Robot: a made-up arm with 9 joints. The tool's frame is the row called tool. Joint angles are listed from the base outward. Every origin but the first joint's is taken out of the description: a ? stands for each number. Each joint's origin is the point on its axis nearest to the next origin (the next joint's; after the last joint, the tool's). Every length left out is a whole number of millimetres.
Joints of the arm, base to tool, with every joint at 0 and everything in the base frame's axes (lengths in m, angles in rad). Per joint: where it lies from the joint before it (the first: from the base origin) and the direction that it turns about. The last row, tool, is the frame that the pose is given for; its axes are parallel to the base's.
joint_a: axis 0 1 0 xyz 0 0.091 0.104
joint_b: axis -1 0 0 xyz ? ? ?
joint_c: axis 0 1 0 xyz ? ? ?
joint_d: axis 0 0 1 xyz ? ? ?
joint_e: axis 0 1 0 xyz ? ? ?
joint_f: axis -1 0 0 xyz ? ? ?
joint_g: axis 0 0 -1 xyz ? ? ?
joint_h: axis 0 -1 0 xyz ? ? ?
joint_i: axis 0 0 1 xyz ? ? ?
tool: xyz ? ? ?
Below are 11 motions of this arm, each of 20 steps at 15 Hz.
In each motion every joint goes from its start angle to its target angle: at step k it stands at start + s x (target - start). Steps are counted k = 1, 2, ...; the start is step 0. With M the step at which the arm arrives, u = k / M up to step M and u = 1 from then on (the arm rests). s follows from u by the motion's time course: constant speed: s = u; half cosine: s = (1 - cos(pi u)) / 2; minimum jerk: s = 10 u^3 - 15 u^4 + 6 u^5.
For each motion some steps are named. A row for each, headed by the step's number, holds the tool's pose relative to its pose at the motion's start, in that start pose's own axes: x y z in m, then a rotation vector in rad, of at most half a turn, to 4 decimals.
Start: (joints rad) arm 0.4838 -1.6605 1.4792 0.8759 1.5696 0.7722 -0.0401 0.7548 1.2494
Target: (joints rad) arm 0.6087 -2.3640 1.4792 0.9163 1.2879 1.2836 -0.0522 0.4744 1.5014
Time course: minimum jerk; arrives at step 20
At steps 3, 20:
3: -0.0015 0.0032 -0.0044 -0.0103 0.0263 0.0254
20: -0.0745 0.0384 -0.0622 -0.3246 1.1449 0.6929

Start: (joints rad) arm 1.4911 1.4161 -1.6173 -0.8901 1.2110 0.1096 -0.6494 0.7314 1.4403
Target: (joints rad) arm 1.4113 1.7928 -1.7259 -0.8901 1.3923 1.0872 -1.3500 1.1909 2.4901
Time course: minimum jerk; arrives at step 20
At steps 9, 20:
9: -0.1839 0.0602 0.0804 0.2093 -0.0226 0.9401
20: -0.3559 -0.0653 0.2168 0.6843 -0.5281 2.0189

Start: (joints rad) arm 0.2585 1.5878 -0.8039 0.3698 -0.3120 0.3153 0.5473 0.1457 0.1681
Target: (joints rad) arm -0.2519 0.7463 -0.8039 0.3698 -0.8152 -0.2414 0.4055 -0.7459 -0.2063
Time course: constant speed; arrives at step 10
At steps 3, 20:
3: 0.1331 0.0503 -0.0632 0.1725 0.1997 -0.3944
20: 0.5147 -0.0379 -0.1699 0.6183 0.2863 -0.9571

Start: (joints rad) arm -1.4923 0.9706 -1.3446 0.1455 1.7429 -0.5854 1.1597 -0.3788 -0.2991
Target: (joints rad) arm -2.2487 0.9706 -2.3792 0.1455 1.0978 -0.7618 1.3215 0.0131 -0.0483
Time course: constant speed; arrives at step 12
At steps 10, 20:
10: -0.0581 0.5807 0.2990 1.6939 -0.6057 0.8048
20: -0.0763 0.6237 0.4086 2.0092 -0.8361 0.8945

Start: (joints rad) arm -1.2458 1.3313 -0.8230 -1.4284 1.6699 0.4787 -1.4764 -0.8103 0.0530
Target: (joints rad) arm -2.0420 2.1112 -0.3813 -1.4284 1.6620 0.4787 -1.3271 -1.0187 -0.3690
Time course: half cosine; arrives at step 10
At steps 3, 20:
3: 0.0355 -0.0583 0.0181 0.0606 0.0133 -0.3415
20: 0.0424 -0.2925 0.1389 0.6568 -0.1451 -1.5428

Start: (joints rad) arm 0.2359 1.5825 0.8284 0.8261 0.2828 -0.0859 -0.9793 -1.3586 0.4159
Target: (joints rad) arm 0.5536 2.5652 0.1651 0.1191 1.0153 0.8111 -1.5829 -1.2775 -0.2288
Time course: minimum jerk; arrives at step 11
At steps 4, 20:
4: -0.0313 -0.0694 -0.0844 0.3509 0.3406 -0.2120
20: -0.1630 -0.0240 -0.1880 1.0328 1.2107 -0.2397

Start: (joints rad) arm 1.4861 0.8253 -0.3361 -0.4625 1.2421 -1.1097 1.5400 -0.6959 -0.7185
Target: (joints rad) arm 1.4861 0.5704 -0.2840 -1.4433 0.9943 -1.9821 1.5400 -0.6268 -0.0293
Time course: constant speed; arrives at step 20
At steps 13, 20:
13: -0.4711 -0.2525 0.2362 -0.3922 1.1464 0.5266
20: -0.5671 -0.2943 0.5474 -0.3030 1.8419 0.7451

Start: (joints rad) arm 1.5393 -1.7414 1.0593 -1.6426 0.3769 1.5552 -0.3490 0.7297 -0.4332
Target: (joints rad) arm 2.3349 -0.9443 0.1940 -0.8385 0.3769 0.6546 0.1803 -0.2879 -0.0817
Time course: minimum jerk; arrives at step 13
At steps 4, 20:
4: -0.0137 0.0507 -0.0285 0.1724 0.1491 -0.1659
20: 0.0941 0.2981 0.0668 1.0824 0.8826 -0.8308

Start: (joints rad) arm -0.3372 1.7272 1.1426 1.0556 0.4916 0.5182 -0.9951 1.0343 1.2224
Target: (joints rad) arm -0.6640 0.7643 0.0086 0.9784 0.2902 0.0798 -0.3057 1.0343 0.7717
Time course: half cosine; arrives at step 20
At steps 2, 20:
2: 0.0055 -0.0004 -0.0059 -0.0228 0.0337 0.0031
20: 0.0987 -0.1611 -0.1242 -1.7846 0.5270 0.1562

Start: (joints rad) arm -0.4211 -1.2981 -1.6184 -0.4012 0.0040 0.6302 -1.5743 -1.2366 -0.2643
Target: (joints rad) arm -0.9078 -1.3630 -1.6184 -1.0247 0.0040 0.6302 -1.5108 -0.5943 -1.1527
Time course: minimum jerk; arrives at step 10
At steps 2, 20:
2: 0.0056 0.0005 0.0017 0.0587 -0.0504 -0.0376
20: 0.0620 0.0058 0.0168 1.2905 -0.2769 -0.5710

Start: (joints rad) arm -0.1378 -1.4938 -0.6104 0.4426 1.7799 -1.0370 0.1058 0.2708 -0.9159
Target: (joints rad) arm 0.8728 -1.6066 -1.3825 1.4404 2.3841 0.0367 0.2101 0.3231 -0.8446
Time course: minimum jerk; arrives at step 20
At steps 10, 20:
10: 0.0915 0.1218 -0.0349 -0.1559 -0.5956 -0.3865
20: 0.1191 0.2866 0.0469 -0.7139 -0.7661 -1.0890

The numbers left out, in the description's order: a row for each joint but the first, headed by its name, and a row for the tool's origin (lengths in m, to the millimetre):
joint_b: 0.018 0 -0.043
joint_c: 0 0.139 -0.08
joint_d: -0.09 0 0.153
joint_e: 0.186 0.192 0
joint_f: -0.052 0 0.02
joint_g: 0 0.048 -0.224
joint_h: -0.102 -0.038 0
joint_i: 0.021 0 -0.061
tool: 0.075 0.049 0

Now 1 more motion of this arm.
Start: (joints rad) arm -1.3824 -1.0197 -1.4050 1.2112 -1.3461 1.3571 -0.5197 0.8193 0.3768
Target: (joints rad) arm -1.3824 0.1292 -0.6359 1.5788 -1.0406 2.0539 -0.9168 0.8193 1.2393
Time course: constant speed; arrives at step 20
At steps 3, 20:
3: -0.0063 -0.0232 0.0710 0.1936 -0.1158 0.1389
20: -0.2112 -0.2009 0.1893 0.5076 -1.5243 1.1159

